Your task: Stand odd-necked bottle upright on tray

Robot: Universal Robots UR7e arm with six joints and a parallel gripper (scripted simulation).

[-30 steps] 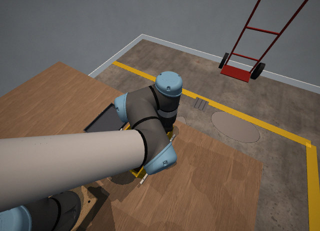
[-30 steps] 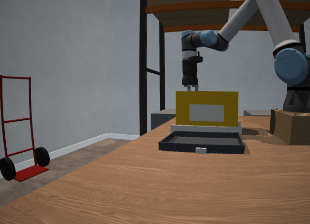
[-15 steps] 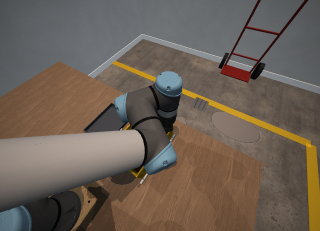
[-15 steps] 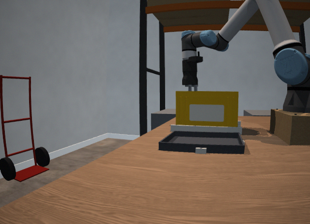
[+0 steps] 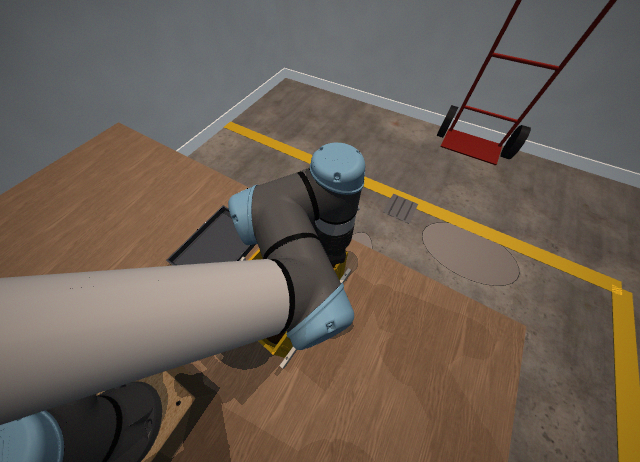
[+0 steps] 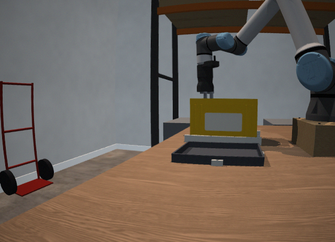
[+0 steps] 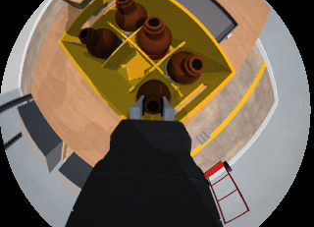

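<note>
My hand is 90 mm past the yellow crate, 80 mm above it and 50 mm to the right of it. The rest, counted from my hand: glass bottle (180 mm behind, 70 mm below); then dark tray (340 mm to the left, 150 mm below, 110 mm behind).
</note>
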